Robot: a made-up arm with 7 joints.
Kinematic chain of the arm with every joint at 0, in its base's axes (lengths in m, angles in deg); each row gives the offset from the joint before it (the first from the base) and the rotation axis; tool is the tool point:
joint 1: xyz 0 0 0.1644 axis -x
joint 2: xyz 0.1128 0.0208 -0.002 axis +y
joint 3: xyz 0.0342 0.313 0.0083 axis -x
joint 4: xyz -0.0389 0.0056 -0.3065 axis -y
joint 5: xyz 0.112 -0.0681 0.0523 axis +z
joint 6: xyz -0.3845 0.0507 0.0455 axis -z
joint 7: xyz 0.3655 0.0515 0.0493 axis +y
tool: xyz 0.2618 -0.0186 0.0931
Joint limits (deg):
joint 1: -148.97..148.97
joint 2: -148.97..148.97
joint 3: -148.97..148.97
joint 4: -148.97..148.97
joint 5: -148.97..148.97
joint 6: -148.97..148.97
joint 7: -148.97..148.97
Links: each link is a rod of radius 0.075 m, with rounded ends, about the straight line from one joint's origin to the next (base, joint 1, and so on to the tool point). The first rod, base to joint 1, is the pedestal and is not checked.
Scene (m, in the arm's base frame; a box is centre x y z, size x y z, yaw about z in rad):
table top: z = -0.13
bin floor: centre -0.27 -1 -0.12 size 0.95 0.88 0.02 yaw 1.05
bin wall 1: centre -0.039 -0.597 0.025 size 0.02 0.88 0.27 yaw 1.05
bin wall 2: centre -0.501 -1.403 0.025 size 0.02 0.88 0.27 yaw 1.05
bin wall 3: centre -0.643 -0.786 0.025 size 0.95 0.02 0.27 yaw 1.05
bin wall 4: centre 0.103 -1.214 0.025 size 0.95 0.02 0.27 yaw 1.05
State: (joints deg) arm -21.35 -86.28 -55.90 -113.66 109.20 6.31 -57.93
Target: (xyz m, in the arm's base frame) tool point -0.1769 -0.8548 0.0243
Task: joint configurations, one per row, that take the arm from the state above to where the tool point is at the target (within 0.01 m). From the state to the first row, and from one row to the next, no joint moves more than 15 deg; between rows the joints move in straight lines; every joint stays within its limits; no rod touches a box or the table.
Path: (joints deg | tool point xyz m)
1: -35.53 -83.67 -65.10 -111.46 110.82 9.53 -56.13 | 0.3867 0.4740 0.8983
2: -49.71 -81.06 -74.30 -109.25 112.44 12.76 -54.34 | 0.3104 0.3060 1.0246
3: -63.89 -78.44 -83.50 -107.05 114.06 15.98 -52.54 | 0.2287 0.0877 1.1006
4: -78.07 -75.83 -92.70 -104.84 115.68 19.21 -50.75 | 0.1449 -0.1623 1.1052
5: -92.25 -73.22 -101.90 -102.64 117.30 22.43 -48.95 | 0.0630 -0.4166 1.0251
6: -106.43 -70.61 -111.10 -100.43 118.92 25.66 -47.15 | -0.0136 -0.6425 0.8588
7: -120.61 -67.99 -120.30 -98.23 120.54 28.88 -45.36 | -0.0810 -0.8070 0.6181
8: -134.79 -65.38 -129.50 -96.02 122.17 32.11 -43.56 | -0.1363 -0.8831 0.3282
9: -148.97 -62.77 -138.70 -93.82 123.79 35.33 -41.77 | -0.1769 -0.8548 0.0243

